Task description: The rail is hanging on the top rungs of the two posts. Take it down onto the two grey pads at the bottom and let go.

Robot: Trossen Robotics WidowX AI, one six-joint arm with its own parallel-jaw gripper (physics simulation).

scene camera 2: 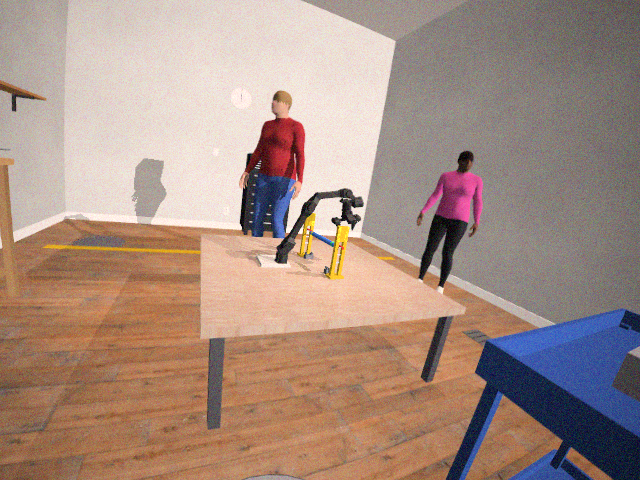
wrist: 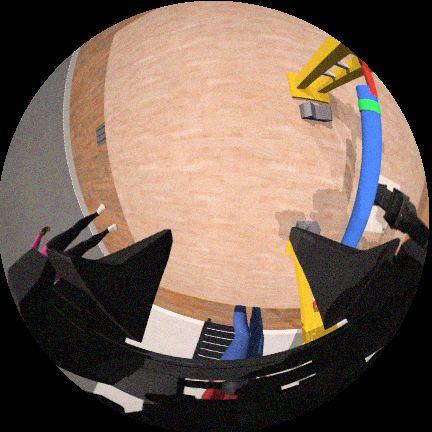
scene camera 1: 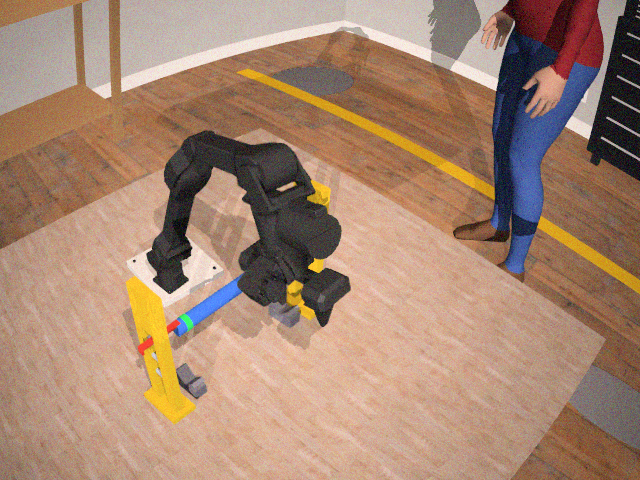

Scene:
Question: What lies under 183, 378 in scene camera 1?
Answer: A grey pad.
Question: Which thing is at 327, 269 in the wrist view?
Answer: My gripper.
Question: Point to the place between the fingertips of my gripper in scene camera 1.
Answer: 303, 314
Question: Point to a yellow post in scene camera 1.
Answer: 165, 395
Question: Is my gripper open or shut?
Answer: Open.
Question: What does my gripper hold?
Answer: Nothing.

